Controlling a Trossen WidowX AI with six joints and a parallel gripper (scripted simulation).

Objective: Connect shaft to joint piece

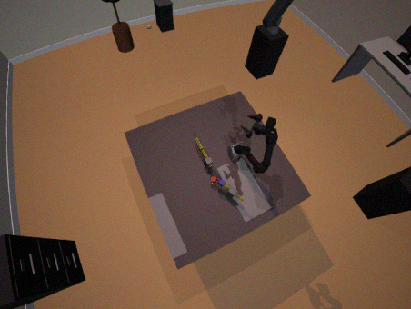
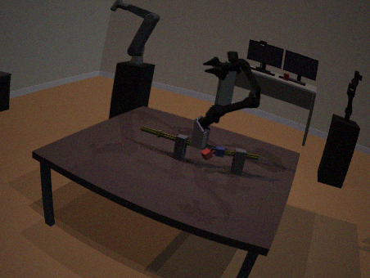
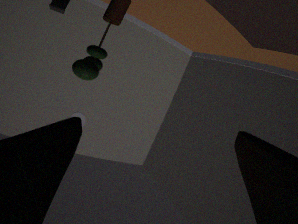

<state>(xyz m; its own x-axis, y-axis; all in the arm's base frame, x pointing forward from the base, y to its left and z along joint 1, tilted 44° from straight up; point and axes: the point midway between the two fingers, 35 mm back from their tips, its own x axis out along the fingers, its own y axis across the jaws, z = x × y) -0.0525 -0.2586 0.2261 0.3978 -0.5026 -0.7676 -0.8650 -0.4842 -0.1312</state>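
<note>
Right now the red square joint piece is 390 mm below my gripper tip, 310 mm ahead of it and 190 mm to the left of it.
</note>
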